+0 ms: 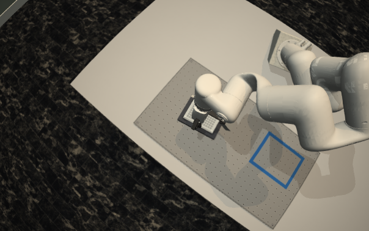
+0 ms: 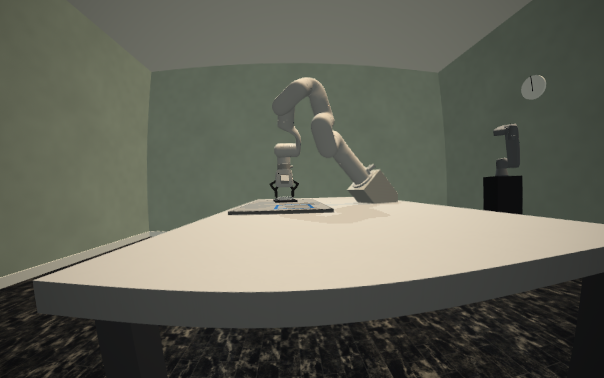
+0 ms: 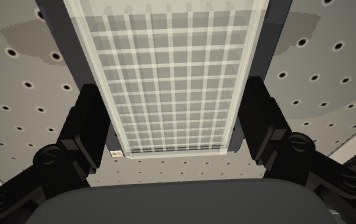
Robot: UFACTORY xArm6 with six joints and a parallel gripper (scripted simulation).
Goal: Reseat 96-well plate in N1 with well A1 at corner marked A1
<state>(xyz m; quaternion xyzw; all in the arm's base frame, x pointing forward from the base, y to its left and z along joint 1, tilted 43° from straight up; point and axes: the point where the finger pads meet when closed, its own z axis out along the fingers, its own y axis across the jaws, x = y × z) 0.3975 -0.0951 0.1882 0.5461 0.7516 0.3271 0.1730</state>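
My hand is 1 cm above the 96-well plate. Round my hand: small A1 mark: 2 cm behind, 9 cm to the right, 2 cm below; then dark plate nest N1: 3 cm below.
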